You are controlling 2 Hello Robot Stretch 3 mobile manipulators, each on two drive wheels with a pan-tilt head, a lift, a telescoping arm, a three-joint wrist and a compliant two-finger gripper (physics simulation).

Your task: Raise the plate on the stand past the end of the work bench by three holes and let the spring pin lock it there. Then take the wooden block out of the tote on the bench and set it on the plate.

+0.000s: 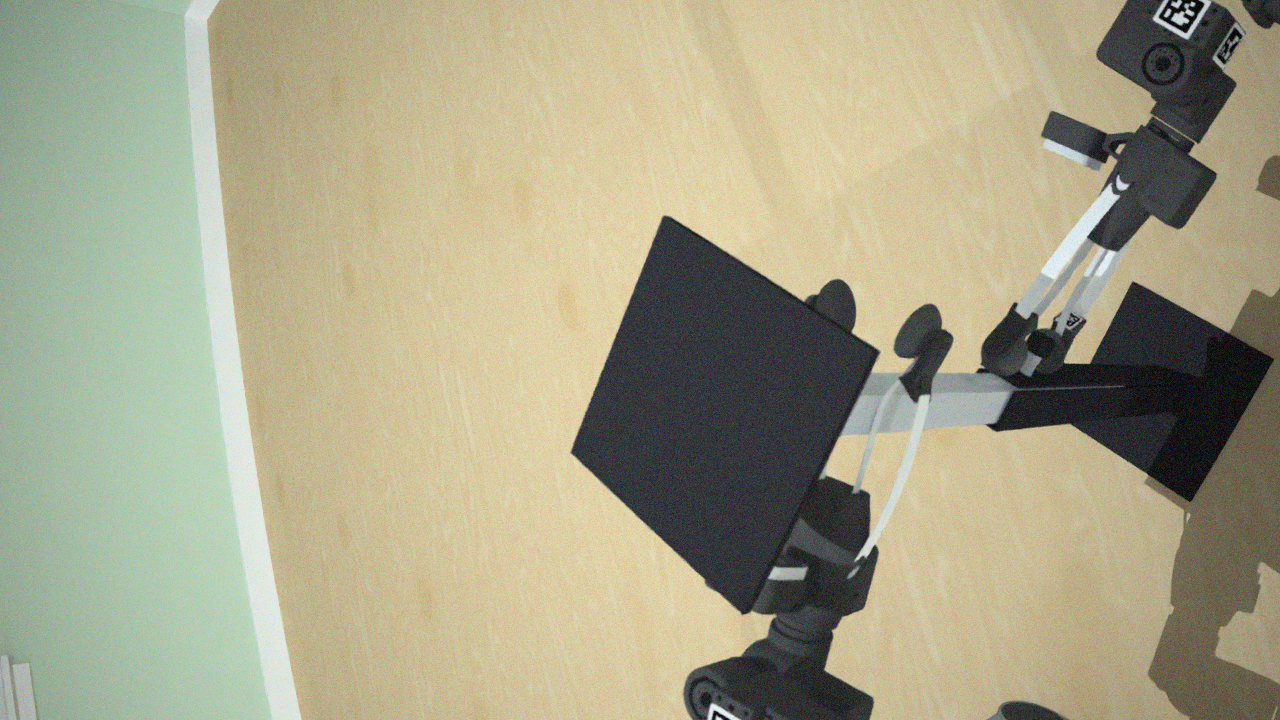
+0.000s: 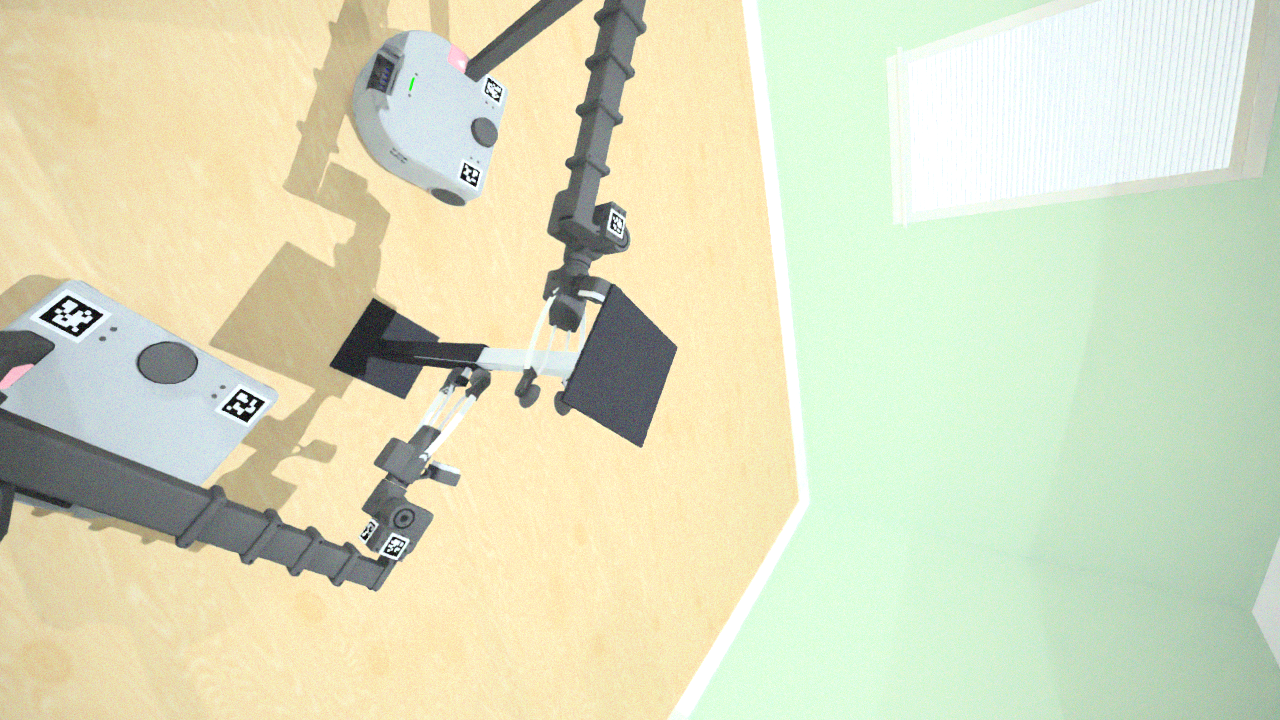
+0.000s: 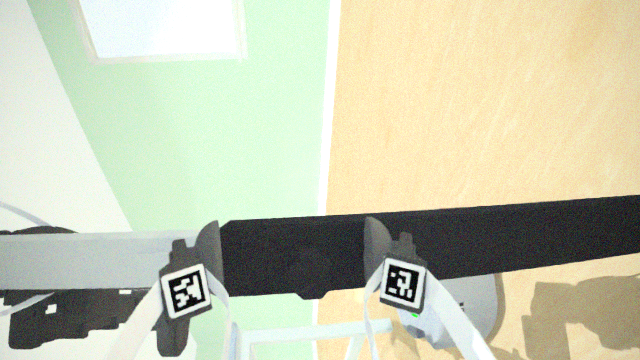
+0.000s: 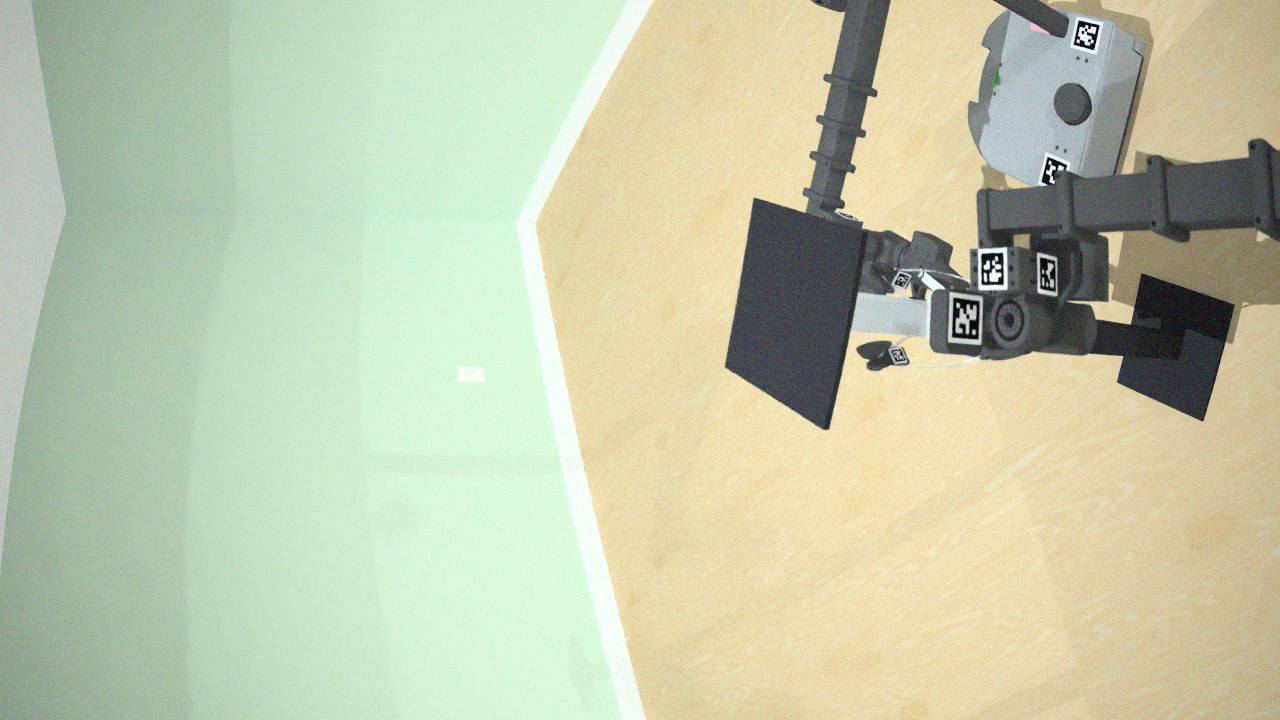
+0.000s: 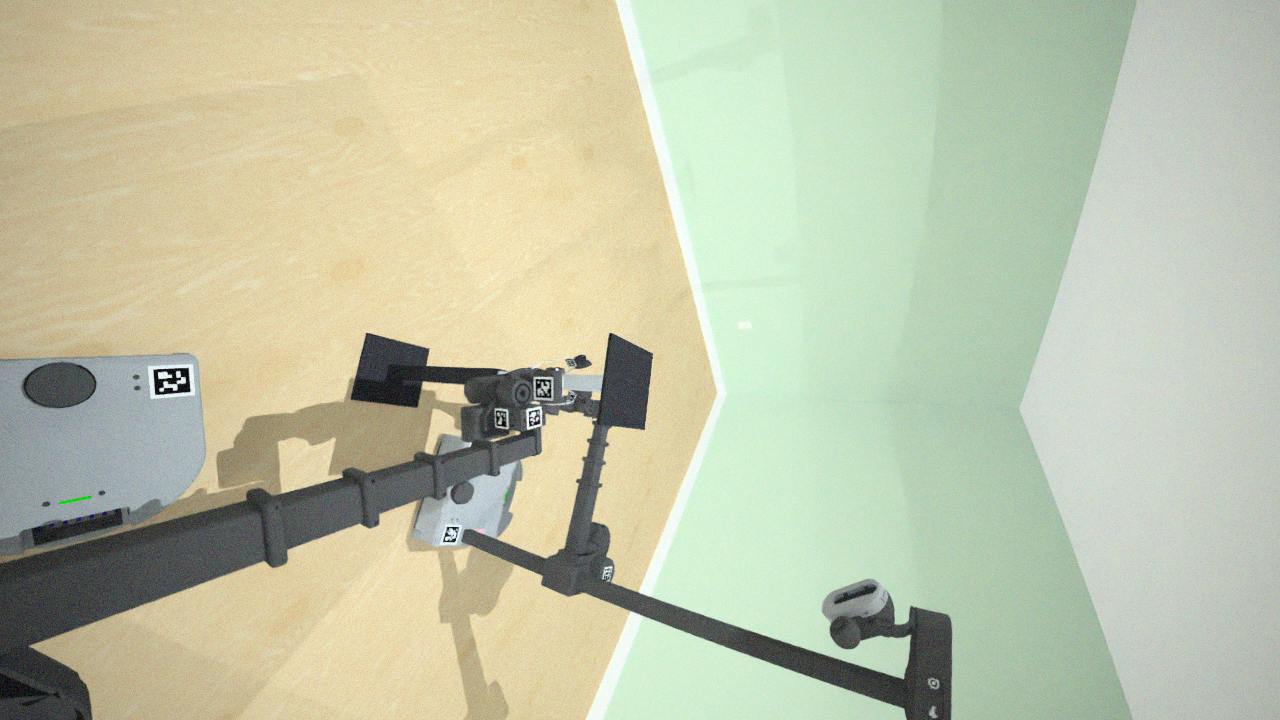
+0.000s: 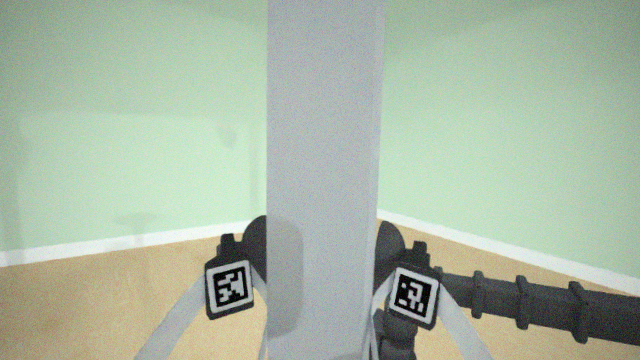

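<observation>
The black plate [image 1: 725, 411] [image 2: 622, 367] [image 4: 792, 313] [image 5: 626, 380] tops the grey inner post [image 1: 957, 400] [image 2: 514, 360] [image 6: 325, 150], which stands out of the black sleeve [image 1: 1074, 394] [image 3: 475, 240]. The r1 gripper [image 1: 1038, 347] [image 2: 467, 379] [image 3: 294, 255] is open at the sleeve's top. Its fingers stand either side of the dark pin knob [image 3: 312, 275], with gaps beside it. The r2 gripper [image 1: 875, 324] [image 2: 546, 398] [image 6: 320, 250] is shut on the grey post below the plate. Whether the pin is seated cannot be seen. The wooden block and tote do not show.
The stand's base [image 2: 407, 362] [image 5: 380, 367] is on the floor. The r2 base [image 2: 429, 116] and r1 base [image 4: 1056, 98] stand near it. The r2 arm [image 2: 604, 98] and r1 arm [image 2: 268, 537] reach in from different sides. A pale frame [image 3: 310, 332] shows below r1's fingers.
</observation>
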